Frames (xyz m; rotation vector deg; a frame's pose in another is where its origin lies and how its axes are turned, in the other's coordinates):
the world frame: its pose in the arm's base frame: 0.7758 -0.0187 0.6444 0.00 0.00 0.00
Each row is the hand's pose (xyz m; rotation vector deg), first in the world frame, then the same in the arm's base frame.
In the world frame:
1: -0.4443 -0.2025 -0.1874 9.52 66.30 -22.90
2: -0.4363 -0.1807 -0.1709 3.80 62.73 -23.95
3: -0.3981 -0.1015 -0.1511 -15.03 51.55 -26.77
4: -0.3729 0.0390 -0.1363 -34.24 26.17 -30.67
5: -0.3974 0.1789 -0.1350 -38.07 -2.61 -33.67
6: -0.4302 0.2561 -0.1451 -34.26 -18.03 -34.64
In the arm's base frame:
1: 0.3315 -0.2212 0.4570 9.52 66.30 -22.90
2: 0.3395 -0.1994 0.4735 3.80 62.73 -23.95
3: 0.3777 -0.1202 0.4933 -15.03 51.55 -26.77
4: 0.4029 0.0203 0.5081 -34.24 26.17 -30.67
5: 0.3784 0.1602 0.5094 -38.07 -2.61 -33.67
6: 0.3456 0.2374 0.4993 -34.26 -18.03 -34.64

